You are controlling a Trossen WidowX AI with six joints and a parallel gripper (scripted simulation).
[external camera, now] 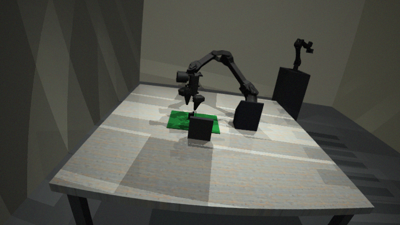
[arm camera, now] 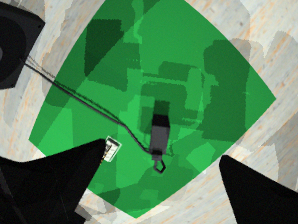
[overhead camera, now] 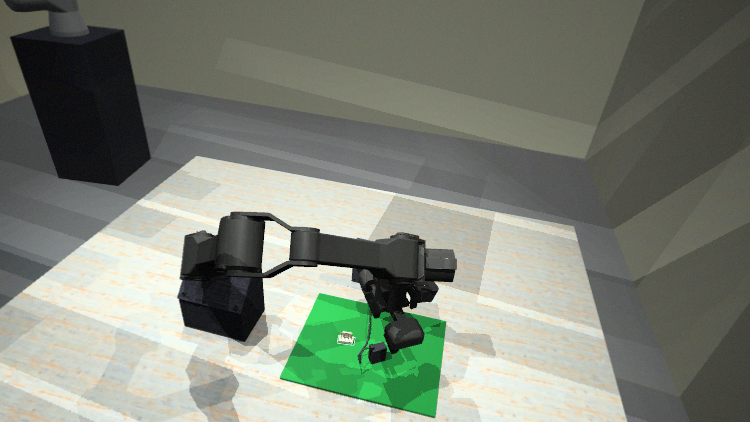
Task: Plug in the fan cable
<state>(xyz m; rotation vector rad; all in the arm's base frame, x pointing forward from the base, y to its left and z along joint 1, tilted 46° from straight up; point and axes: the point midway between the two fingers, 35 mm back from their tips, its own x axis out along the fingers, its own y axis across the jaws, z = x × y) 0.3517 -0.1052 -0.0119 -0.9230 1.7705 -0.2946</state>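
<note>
Right now the fan cable plug is 60 mm below my gripper tip and 10 mm behind it. Also, from my gripper tip: white four-pin fan header: 80 mm below, 80 mm behind, 40 mm to the left; then green board: 90 mm below, 30 mm to the left, 30 mm behind; then black fan box: 220 mm to the left, 40 mm behind, 20 mm below.
</note>
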